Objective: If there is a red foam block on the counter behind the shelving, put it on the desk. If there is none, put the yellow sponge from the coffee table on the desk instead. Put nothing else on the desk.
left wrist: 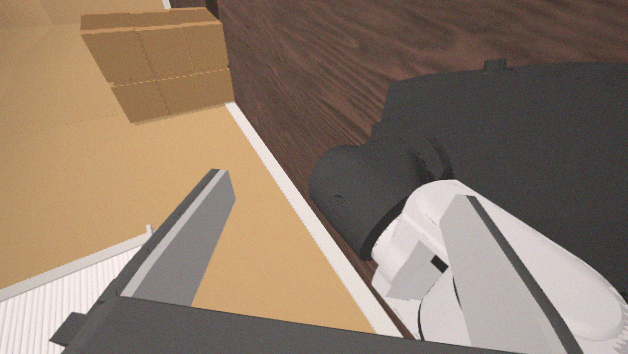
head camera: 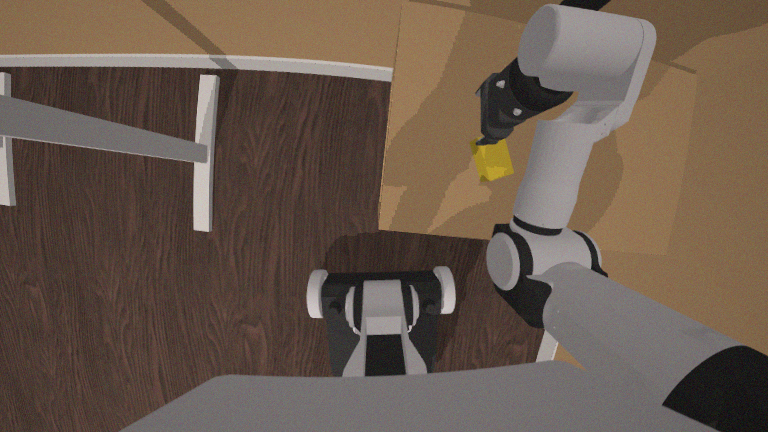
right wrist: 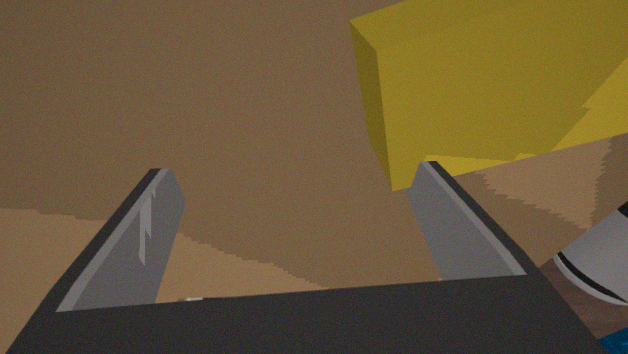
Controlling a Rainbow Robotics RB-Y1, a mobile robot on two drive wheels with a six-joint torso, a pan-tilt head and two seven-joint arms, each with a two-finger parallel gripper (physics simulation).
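Frame: origin at the robot's base, x ahead, y left, z up, level; centimetres.
Where they show: left gripper, fingertip midpoint: (left wrist: 336, 196); right gripper, fingertip midpoint: (head camera: 479, 119) (right wrist: 299, 180).
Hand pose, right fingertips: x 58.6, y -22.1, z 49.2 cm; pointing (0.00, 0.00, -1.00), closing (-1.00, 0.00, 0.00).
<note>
After its pixels a point has its place.
The yellow sponge (head camera: 495, 160) {z 49.6, x 49.4, y -25.7 cm} (right wrist: 480, 90) {z 49.5, x 52.4, y -26.1 cm} lies on the wooden coffee table (head camera: 400, 177) {z 45.0, x 46.0, y -4.7 cm} (right wrist: 250, 110) {z 45.1, x 60.8, y -23.3 cm}. My right gripper (head camera: 487, 141) (right wrist: 299, 180) {z 49.2, x 58.6, y -22.1 cm} is open, low over the table beside the sponge. In the right wrist view the sponge is at the upper right, outside the space between the fingers, and one fingertip overlaps its lower corner. My left gripper (left wrist: 336, 196) {z 46.3, x -33.2, y 21.6 cm} is open and empty, away from the table. White feet and a grey leg of the desk (head camera: 204, 188) {z 2.6, x 46.0, y 79.0 cm} show at the left of the head view; its top does not show. No red foam block shows.
My dark wheeled base (left wrist: 500, 125) {z 17.0, x -36.6, y 15.4 cm} is close to the left gripper. A brown boxy unit (left wrist: 165, 60) {z 43.1, x -229.4, y -20.6 cm} stands at the upper left there, and a white ribbed panel (left wrist: 55, 295) {z 121.8, x -119.7, y -78.3 cm} at the lower left. A white baseboard (head camera: 134, 60) {z 5.9, x 104.4, y 108.2 cm} (left wrist: 300, 215) {z 8.1, x -103.6, y -79.6 cm} runs along the wall.
</note>
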